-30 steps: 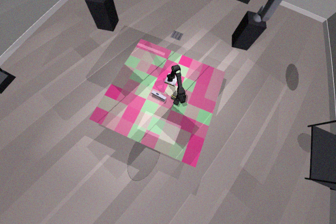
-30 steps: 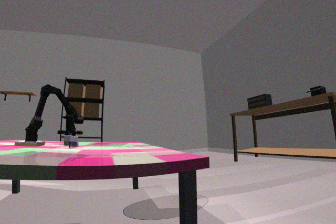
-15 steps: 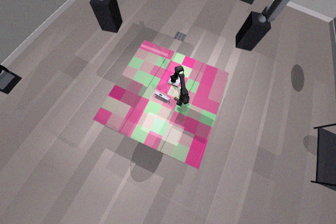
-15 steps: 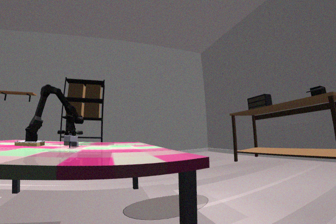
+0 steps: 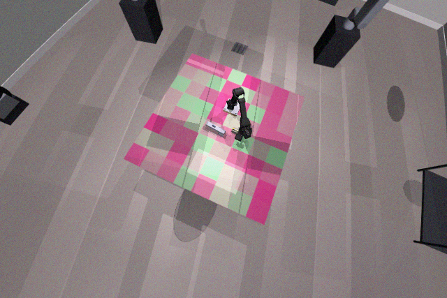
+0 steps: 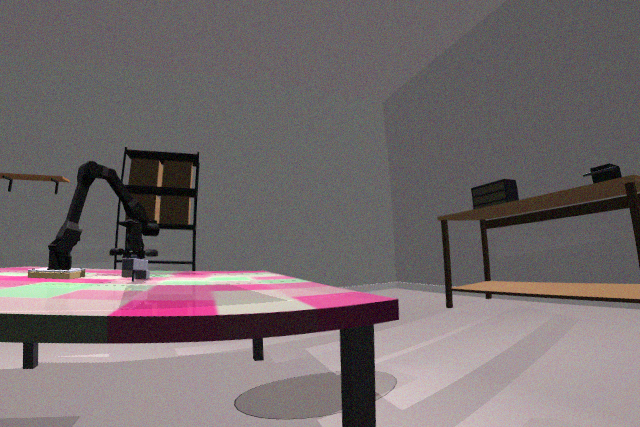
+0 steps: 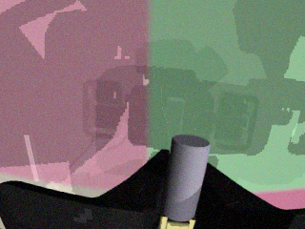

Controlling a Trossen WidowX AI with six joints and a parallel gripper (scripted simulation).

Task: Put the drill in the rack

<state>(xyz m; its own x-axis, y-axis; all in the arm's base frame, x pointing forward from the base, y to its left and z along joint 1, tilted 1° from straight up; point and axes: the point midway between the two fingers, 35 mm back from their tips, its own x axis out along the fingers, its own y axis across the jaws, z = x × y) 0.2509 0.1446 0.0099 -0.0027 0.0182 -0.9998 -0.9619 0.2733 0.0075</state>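
My gripper tip is now 4 cm to the left of the drill, 4 cm below it and 1 cm past it. The rest, counted from my gripper tip: grey fixture (23 cm to the right, 4 cm above, 1 cm ahead); rack (5 cm to the right, 2 cm behind, 1 cm above).
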